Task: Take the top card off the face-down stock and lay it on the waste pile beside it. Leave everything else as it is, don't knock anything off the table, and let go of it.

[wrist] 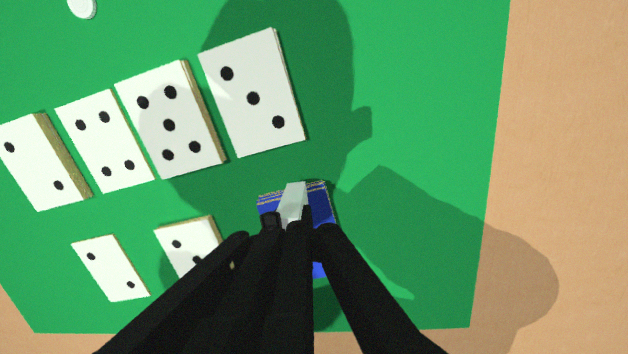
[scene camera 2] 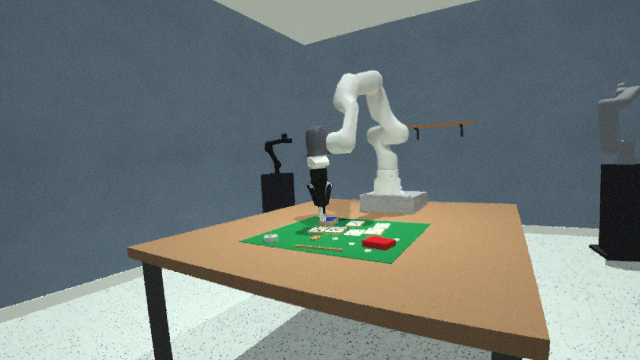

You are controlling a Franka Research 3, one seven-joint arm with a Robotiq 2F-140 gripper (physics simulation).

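The face-down stock (scene camera 2: 331,220) (wrist: 321,202) is a blue-backed pile with gold edges on the green mat. In the wrist view, edge lines at its far end show upper cards slightly staggered. My gripper (scene camera 2: 322,218) (wrist: 298,196) points down and is shut, its pale fingertips over the stock's blue top, touching it or very close. No card shows between the fingers. The black fingers hide the middle and near part of the stock. A face-up pile (wrist: 189,240) with black pips lies beside the stock, on the left in the wrist view, partly hidden by the gripper.
A row of face-up cards (wrist: 168,125) lies beyond the stock, and a two-pip card (wrist: 110,267) at lower left. The green mat (scene camera 2: 410,232) (wrist: 425,75) also holds a red box (scene camera 2: 378,243), a thin stick (scene camera 2: 319,247), a grey block (scene camera 2: 270,238) and white discs (wrist: 82,7).
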